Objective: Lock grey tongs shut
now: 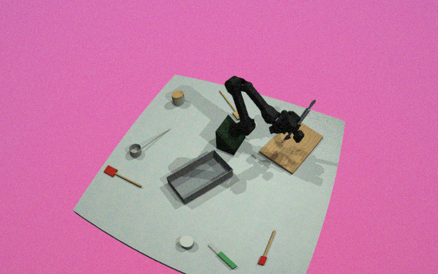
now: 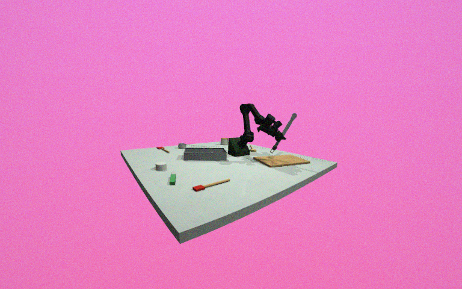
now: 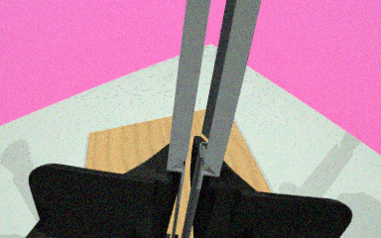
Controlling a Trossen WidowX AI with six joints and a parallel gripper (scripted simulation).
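Now: the wooden board 16 cm below my gripper tip and 2 cm to the right of it. Also, from my gripper tip: green-handled tool: 78 cm ahead, 19 cm to the right, 16 cm below; then white puck: 77 cm ahead, 36 cm to the right, 15 cm below; then roasting tin: 44 cm to the right, 39 cm ahead, 14 cm below.
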